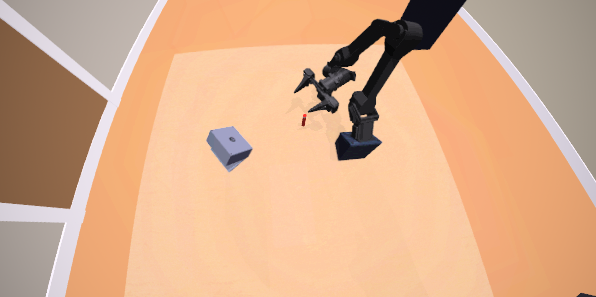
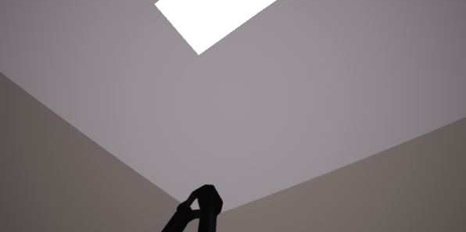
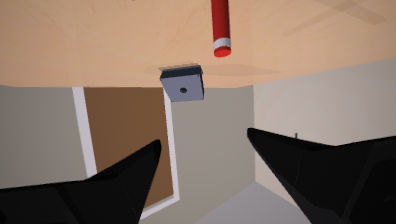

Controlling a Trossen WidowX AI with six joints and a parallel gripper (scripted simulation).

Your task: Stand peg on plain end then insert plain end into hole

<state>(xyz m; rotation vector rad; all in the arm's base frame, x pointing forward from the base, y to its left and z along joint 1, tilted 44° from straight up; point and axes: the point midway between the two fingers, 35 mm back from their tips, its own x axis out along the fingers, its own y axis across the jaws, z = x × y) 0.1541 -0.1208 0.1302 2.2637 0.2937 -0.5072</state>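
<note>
Right now the red peg is 20 mm behind my gripper tip, 10 mm to the left of it and 100 mm below it. Also, from my gripper tip: grey-blue sloped panel 280 mm ahead, 70 mm to the left, 100 mm below.
</note>
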